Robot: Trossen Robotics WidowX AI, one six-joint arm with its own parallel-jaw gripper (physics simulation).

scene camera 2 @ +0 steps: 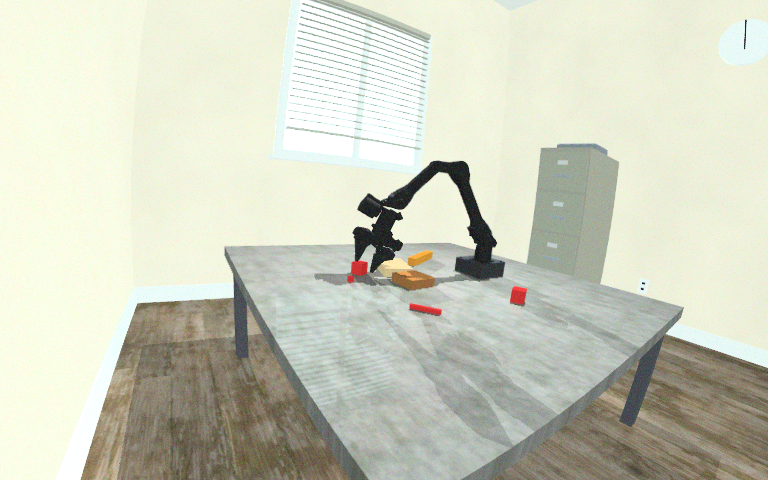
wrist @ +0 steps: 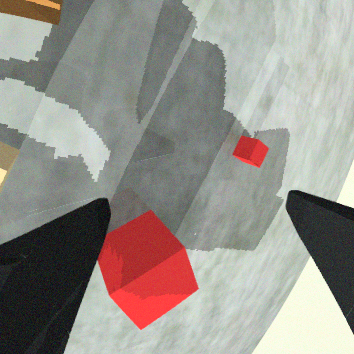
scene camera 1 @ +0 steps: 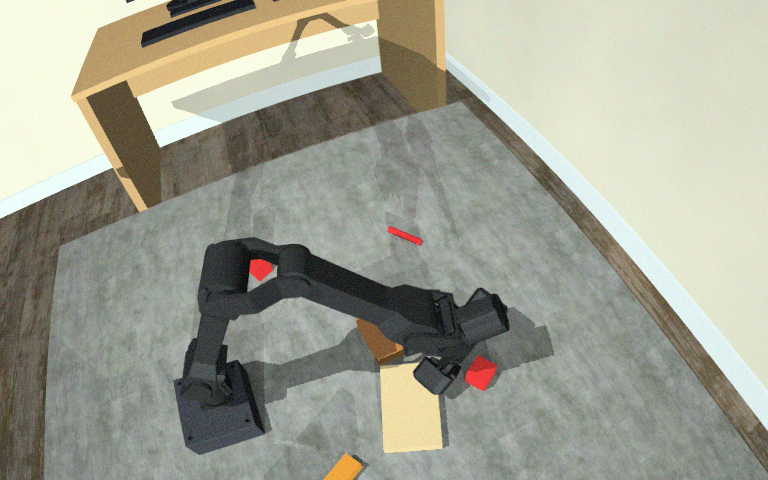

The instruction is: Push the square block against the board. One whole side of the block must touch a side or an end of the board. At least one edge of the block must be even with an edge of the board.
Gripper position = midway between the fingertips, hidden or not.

Note:
My gripper (scene camera 1: pixel 474 346) is open and holds nothing. Also in view: a pale tan board (scene camera 1: pixel 410 413). A square block (scene camera 1: pixel 384 350) rests on the table.
My gripper shows as well in scene camera 2 (scene camera 2: pixel 363 267) and in the wrist view (wrist: pixel 198 202).

